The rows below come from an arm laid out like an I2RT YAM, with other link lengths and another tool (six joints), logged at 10 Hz.
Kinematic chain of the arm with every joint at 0, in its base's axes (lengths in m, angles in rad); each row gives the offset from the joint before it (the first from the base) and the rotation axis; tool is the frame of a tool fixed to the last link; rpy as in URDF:
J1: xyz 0 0 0.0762 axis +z
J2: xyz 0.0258 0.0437 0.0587 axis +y
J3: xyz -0.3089 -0.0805 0 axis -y
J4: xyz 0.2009 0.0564 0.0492 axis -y
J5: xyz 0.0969 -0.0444 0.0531 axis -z
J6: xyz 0.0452 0 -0.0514 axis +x
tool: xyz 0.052 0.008 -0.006 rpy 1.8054 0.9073 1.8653
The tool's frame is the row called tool.
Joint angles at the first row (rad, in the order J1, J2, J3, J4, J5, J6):
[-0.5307 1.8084 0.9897 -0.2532 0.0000 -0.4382]
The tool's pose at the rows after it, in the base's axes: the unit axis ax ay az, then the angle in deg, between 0 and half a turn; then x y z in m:
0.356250 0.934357 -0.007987 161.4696 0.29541 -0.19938 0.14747
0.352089 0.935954 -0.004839 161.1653 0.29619 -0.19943 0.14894
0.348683 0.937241 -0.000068 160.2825 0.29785 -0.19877 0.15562
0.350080 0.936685 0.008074 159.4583 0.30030 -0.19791 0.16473
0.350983 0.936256 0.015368 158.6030 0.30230 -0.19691 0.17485
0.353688 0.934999 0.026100 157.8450 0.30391 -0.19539 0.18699
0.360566 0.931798 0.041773 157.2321 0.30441 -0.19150 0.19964
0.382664 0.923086 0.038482 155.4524 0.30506 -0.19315 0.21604
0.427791 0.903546 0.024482 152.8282 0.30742 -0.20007 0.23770
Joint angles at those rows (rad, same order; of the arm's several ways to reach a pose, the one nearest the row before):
[-0.5383 1.8032 0.9788 -0.2487 -0.0042 -0.4417]
[-0.5400 1.8013 0.9823 -0.2498 -0.0145 -0.4490]
[-0.5396 1.7878 0.9944 -0.2619 -0.0279 -0.4511]
[-0.5385 1.7731 1.0189 -0.2895 -0.0435 -0.4407]
[-0.5373 1.7562 1.0449 -0.3198 -0.0577 -0.4315]
[-0.5368 1.7372 1.0791 -0.3629 -0.0767 -0.4170]
[-0.5336 1.7140 1.1109 -0.4106 -0.0996 -0.3885]
[-0.5323 1.6862 1.1452 -0.4404 -0.0792 -0.3427]
[-0.5316 1.6629 1.2026 -0.4739 -0.0205 -0.2597]

